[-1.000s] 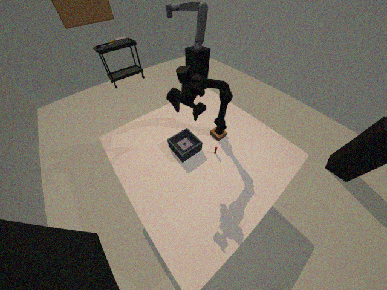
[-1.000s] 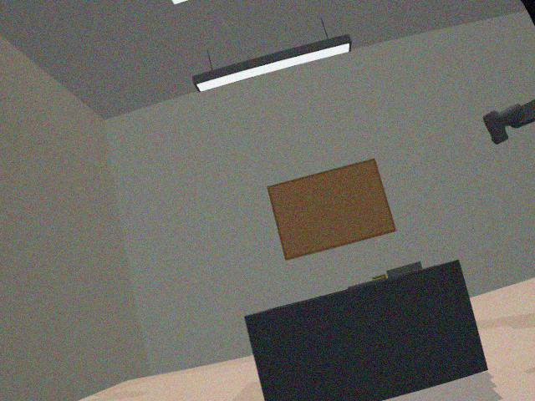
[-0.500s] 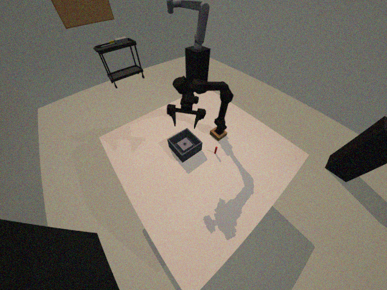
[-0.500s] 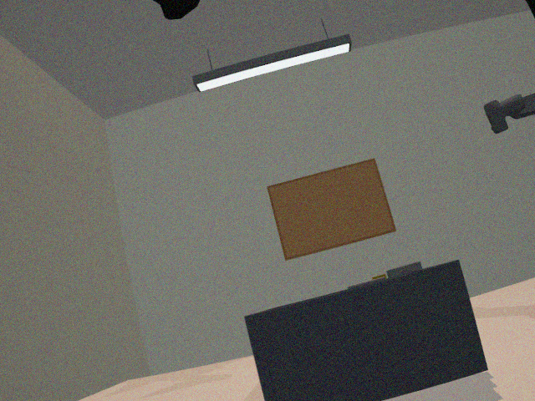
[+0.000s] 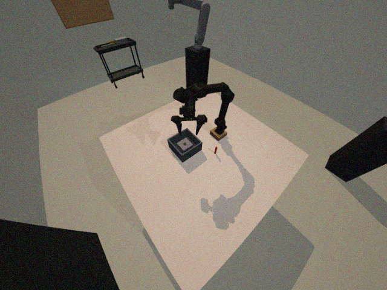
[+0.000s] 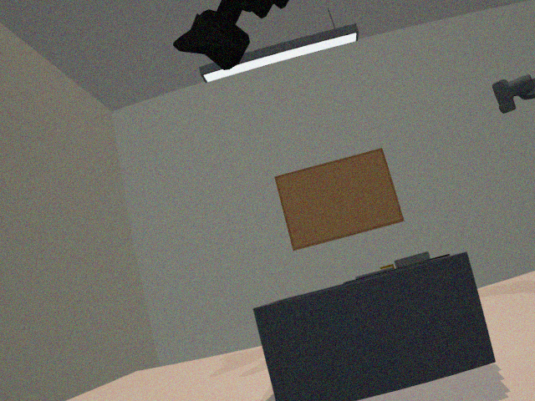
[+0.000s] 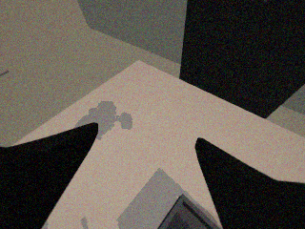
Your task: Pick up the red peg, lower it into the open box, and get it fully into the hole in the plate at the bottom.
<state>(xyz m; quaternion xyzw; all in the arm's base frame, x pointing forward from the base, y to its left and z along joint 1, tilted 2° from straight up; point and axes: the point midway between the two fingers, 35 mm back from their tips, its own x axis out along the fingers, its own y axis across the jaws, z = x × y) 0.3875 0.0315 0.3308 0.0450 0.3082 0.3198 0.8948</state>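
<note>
My gripper tip is 23 cm past the red peg, 5 cm to the right of it and 32 cm above it. Round my gripper tip: dark box 9 cm behind, 15 cm to the right, 33 cm below.
</note>
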